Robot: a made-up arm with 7 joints. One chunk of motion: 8 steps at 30 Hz.
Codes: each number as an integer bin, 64 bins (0 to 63) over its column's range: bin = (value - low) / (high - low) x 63, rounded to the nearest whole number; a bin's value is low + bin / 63 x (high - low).
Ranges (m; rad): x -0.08..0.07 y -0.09..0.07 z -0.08..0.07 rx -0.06..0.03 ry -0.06..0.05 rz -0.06..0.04
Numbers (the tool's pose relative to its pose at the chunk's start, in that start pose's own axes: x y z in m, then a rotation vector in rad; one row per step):
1: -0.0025 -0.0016 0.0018 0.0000 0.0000 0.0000
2: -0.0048 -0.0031 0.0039 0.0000 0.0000 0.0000
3: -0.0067 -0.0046 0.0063 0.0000 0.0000 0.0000
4: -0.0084 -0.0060 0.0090 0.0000 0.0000 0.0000
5: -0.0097 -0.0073 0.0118 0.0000 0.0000 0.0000
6: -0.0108 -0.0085 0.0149 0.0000 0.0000 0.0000
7: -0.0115 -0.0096 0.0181 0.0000 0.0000 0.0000
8: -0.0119 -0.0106 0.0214 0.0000 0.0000 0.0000
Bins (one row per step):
1: 33 35 34 42 34 38
2: 32 34 35 42 34 38
3: 31 34 36 42 34 38
4: 30 33 37 42 34 38
5: 30 33 39 42 34 38
6: 29 32 40 42 34 38
7: 29 32 41 42 34 38
8: 29 31 43 42 34 38

